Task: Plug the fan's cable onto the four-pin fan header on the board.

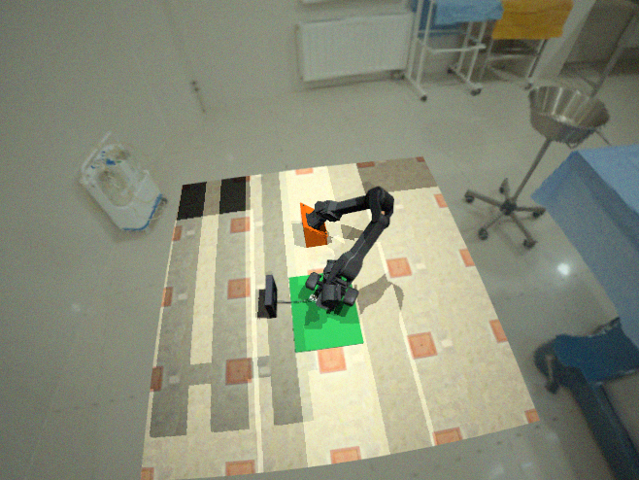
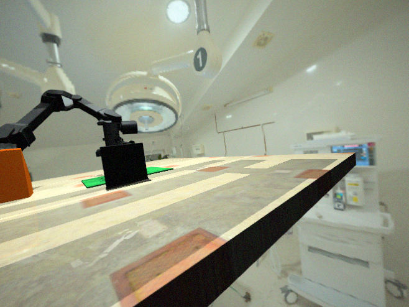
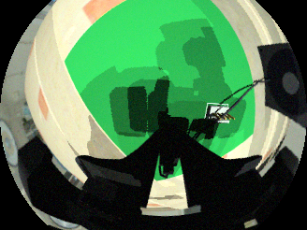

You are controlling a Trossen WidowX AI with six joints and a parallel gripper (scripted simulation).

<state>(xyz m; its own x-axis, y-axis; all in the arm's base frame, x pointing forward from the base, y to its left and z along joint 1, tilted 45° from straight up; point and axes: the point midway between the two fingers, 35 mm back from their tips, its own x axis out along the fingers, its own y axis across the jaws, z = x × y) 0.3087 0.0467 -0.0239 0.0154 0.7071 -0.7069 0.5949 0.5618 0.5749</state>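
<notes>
Right now the green board is 3 cm ahead of my gripper tip, 4 cm to the right of it and 3 cm below it. The rest, counted from my gripper tip: white four-pin header 2 cm behind, 7 cm to the right, 2 cm below; then black fan 3 cm behind, 21 cm to the right, 4 cm above; then cable plug 1 cm behind, 1 cm above.
</notes>
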